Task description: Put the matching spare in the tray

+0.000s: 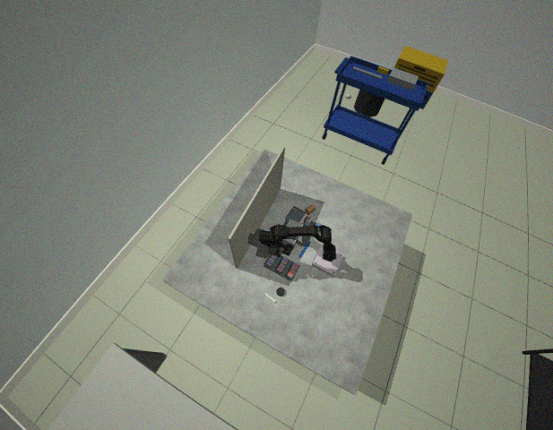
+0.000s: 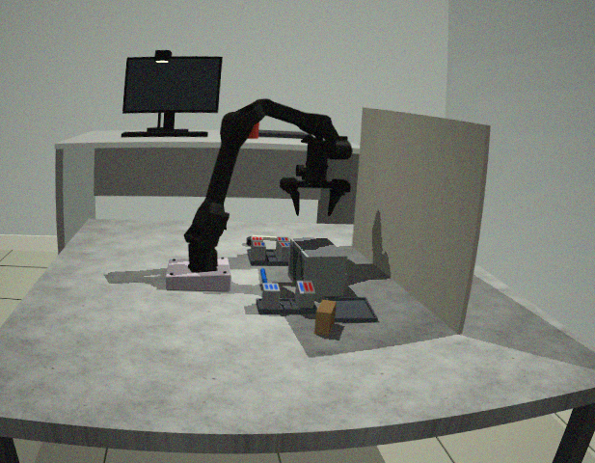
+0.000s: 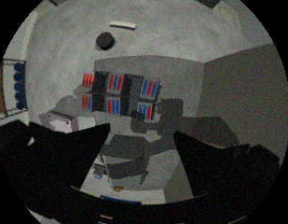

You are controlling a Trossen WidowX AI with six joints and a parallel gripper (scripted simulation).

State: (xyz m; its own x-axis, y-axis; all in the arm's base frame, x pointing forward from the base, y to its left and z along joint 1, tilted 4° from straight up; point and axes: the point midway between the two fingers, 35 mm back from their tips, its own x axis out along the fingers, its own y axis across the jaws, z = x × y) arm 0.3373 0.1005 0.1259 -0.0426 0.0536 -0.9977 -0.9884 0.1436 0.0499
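My gripper tip is now 10 cm above the grey spare block. The rest, counted from my gripper tip: rack (13 cm below, 6 cm behind, 4 cm to the left); blue pen (17 cm behind, 13 cm below, 12 cm to the right); grey mounted unit (17 cm to the right, 9 cm below, 6 cm behind).
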